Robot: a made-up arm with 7 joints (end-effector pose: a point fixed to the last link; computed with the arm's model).
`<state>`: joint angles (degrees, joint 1 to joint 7).
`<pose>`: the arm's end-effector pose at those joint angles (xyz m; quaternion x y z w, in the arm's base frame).
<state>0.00 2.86 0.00 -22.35 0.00 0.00 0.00</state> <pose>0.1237 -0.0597 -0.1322 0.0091 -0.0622 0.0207 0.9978</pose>
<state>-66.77 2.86 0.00 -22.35 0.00 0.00 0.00</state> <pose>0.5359 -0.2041 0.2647 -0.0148 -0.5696 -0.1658 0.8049</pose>
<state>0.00 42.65 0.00 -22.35 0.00 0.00 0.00</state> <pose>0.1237 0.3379 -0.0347 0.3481 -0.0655 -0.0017 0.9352</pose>
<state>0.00 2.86 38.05 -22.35 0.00 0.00 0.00</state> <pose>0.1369 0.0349 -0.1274 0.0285 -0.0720 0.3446 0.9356</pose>
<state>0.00 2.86 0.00 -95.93 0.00 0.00 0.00</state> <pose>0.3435 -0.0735 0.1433 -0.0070 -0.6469 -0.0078 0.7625</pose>
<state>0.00 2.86 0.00 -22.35 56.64 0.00 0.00</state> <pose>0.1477 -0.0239 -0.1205 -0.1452 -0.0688 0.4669 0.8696</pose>
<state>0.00 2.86 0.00 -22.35 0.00 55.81 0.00</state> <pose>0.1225 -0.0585 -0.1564 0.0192 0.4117 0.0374 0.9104</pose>
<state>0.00 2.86 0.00 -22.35 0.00 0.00 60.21</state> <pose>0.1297 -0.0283 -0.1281 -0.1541 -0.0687 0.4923 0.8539</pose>
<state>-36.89 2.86 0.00 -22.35 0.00 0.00 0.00</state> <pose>0.4153 -0.1190 0.0309 -0.0043 -0.3566 -0.0856 0.9303</pose>
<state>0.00 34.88 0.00 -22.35 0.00 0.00 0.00</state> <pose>0.1237 0.2671 -0.0752 0.2839 -0.0655 0.0028 0.9566</pose>
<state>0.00 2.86 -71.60 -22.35 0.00 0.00 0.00</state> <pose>-0.0289 -0.1382 -0.1361 -0.0283 -0.0266 -0.5664 0.8232</pose>
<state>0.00 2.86 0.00 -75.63 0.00 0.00 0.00</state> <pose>0.3221 -0.0684 0.0419 -0.0026 -0.5026 0.0003 0.8645</pose>
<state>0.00 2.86 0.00 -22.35 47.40 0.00 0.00</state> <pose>0.1462 -0.0313 -0.1215 -0.1215 -0.0689 0.3991 0.9062</pose>
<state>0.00 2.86 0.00 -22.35 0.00 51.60 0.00</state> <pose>0.1234 -0.0586 -0.1548 0.0185 0.3780 0.0364 0.9249</pose>
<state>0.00 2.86 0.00 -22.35 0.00 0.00 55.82</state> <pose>0.1303 -0.0307 -0.1280 -0.1431 -0.0689 0.4610 0.8731</pose>
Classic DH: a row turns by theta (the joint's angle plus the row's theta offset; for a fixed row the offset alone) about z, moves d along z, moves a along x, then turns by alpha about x. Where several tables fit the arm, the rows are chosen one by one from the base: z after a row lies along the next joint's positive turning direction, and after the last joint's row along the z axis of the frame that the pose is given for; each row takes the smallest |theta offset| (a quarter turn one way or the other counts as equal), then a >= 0, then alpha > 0; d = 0 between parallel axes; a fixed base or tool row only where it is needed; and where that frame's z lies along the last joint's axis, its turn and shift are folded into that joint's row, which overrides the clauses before.
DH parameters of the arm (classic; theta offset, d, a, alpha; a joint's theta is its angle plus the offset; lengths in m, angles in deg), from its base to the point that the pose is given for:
base (fixed): 0 0.4471 0.0094 -70
joint 1: -90 0.0106 0.0161 -90
joint 2: 70 -0.0165 0.0274 90
joint 3: 90 -0.3092 0.0563 -90
joint 4: 0 -0.0243 -0.0602 90
joint 5: 0 -0.293 -0.0052 -90
joint 6: 0 -0.0209 0.002 90
joint 7: -83.74 -0.0773 0.0238 -15.33
tool (fixed): 86.62 0.0814 0 0

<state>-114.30 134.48 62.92 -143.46 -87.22 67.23 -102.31</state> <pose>-0.3090 0.0495 0.4647 -0.0784 0.1372 0.9718 0.1752</pose>
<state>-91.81 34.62 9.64 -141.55 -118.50 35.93 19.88</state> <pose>0.1067 -0.0667 0.7568 -0.4628 0.6340 -0.5717 0.2389</pose>
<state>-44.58 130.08 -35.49 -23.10 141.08 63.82 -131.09</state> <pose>-0.0030 0.5028 0.7675 0.5966 -0.2140 -0.2830 0.7198</pose>
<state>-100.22 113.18 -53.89 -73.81 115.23 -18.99 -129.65</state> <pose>0.2665 0.3489 0.7837 0.8584 -0.4652 -0.0210 0.2151</pose>
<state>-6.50 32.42 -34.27 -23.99 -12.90 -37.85 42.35</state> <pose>0.1342 0.1919 -0.0840 -0.0686 -0.2830 -0.1705 0.9413</pose>
